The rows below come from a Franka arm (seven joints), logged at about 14 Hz.
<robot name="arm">
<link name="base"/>
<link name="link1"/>
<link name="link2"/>
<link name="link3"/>
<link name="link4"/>
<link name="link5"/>
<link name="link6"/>
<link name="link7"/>
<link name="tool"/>
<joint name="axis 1" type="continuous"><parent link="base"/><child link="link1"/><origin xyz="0 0 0.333"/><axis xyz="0 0 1"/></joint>
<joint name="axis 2" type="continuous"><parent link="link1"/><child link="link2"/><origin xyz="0 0 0"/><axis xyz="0 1 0"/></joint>
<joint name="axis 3" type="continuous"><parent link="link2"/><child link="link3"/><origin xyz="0 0 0.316"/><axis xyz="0 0 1"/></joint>
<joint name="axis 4" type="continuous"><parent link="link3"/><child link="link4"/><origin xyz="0.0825 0 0"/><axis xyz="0 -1 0"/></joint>
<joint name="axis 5" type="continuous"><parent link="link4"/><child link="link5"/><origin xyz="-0.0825 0 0.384"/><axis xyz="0 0 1"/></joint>
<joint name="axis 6" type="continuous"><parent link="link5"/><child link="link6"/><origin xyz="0 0 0"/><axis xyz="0 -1 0"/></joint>
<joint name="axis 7" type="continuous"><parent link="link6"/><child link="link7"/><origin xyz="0.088 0 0"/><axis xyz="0 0 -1"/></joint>
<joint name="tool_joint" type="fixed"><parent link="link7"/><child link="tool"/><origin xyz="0 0 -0.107" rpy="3.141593 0 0"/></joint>
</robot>
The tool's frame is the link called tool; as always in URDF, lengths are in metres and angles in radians. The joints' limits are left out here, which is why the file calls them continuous.
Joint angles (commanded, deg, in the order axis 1, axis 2, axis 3, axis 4, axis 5, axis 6, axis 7), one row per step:
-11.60, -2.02, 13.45, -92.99, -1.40, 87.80, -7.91
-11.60, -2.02, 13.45, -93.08, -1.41, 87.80, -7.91
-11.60, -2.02, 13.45, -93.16, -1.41, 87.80, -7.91
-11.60, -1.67, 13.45, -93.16, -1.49, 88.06, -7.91
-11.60, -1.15, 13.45, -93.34, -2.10, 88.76, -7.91
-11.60, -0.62, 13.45, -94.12, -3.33, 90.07, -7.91
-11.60, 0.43, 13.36, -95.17, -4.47, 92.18, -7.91
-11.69, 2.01, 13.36, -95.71, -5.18, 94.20, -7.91
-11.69, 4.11, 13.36, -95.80, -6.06, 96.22, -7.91
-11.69, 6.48, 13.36, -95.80, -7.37, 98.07, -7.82
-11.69, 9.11, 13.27, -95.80, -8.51, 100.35, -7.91
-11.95, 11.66, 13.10, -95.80, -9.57, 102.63, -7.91
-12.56, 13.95, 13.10, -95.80, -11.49, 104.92, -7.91
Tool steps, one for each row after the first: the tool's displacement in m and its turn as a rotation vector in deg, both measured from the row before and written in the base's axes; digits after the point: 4 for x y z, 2 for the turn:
-0.0001, 0.0000, -0.0007, -0.01, 0.09, 0.00
-0.0001, 0.0000, -0.0007, 0.00, 0.08, 0.00
0.0022, -0.0005, -0.0028, 0.00, 0.08, 0.01
0.0037, -0.0016, -0.0052, -0.49, -0.03, 0.04
0.0044, -0.0027, -0.0093, -1.10, -0.05, 0.13
0.0077, -0.0036, -0.0154, -0.88, -0.06, 0.14
0.0098, -0.0031, -0.0166, -0.32, 0.05, 0.15
0.0119, -0.0027, -0.0183, -0.36, 0.11, 0.31
0.0120, -0.0034, -0.0209, -0.72, 0.43, 0.33
0.0127, -0.0038, -0.0235, -0.45, 0.29, 0.50
0.0114, -0.0069, -0.0233, -0.38, 0.21, 0.11
0.0098, -0.0098, -0.0208, -1.18, -0.08, 0.28

